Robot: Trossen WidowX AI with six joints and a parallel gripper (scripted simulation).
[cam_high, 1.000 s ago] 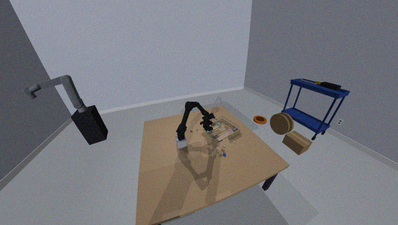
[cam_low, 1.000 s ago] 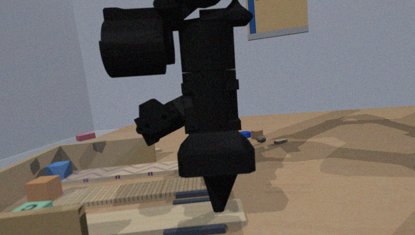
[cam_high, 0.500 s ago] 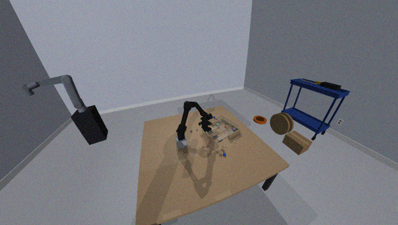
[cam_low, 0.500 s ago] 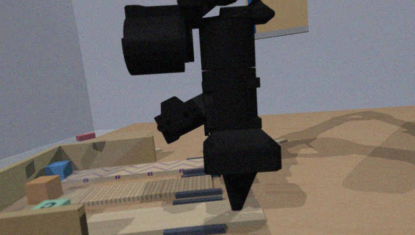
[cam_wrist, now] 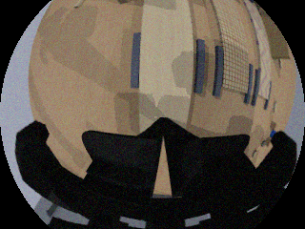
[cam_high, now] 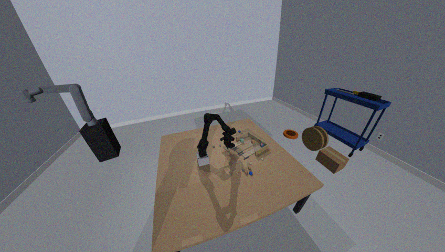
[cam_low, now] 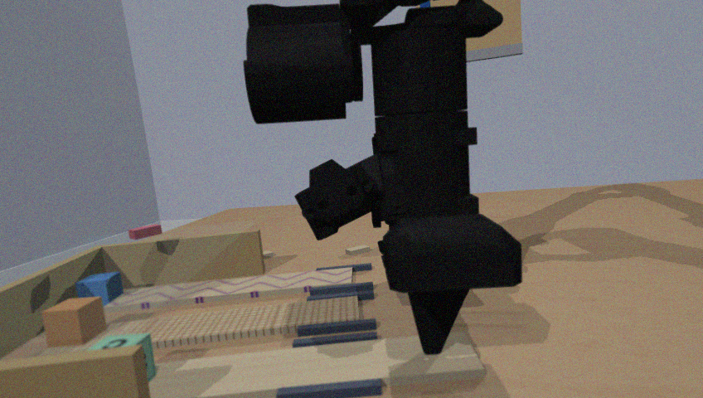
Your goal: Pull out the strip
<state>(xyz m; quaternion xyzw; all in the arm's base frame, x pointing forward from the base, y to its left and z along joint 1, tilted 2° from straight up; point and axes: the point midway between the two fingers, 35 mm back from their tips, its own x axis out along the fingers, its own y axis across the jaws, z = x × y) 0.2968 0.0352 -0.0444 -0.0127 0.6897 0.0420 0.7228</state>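
My gripper tip is 20 cm short of the green cube labelled c, 2 cm to the right of it and 1 cm below it. The rest, counted from my gripper tip: red block: 29 cm ahead, 21 cm to the right, 6 cm above.
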